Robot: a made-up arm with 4 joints.
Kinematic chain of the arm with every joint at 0, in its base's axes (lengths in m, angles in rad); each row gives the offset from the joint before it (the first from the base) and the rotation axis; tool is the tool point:
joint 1: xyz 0 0 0.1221 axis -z
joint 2: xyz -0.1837 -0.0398 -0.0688 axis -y
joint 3: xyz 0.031 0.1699 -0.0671 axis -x
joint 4: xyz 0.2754 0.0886 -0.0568 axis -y
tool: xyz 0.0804 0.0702 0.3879
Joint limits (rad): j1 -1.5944..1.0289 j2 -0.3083..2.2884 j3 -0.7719..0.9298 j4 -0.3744..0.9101
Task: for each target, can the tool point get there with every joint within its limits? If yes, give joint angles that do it. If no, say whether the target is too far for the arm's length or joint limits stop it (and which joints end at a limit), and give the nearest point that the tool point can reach.
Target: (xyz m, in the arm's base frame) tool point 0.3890 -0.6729 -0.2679
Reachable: no: joint limits stop it (at a limit: joint 1, joint 2, joint 3) | nearest point -0.0030 -0.5314 0.0282 | short by 0.511 m
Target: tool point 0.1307 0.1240 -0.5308
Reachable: no: joint limits stop it (at a limit: joint 2, joint 3, joint 4) | nearest point 0.3918 0.3717 -0.1340 | short by 0.536 m
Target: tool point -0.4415 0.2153 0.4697
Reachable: yes | joints -0.0649 1.4761 -0.1338 -0.0124
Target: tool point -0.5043 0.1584 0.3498
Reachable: yes | joints -0.8410 1.4763 0.7801 0.2408
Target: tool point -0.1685 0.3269 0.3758
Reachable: yes | joints 0.1887 0.7921 0.0019 0.4782
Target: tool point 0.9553 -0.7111 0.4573
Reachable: no: too far | nearest point 0.4280 -0.1552 0.2222 | short by 0.801 m
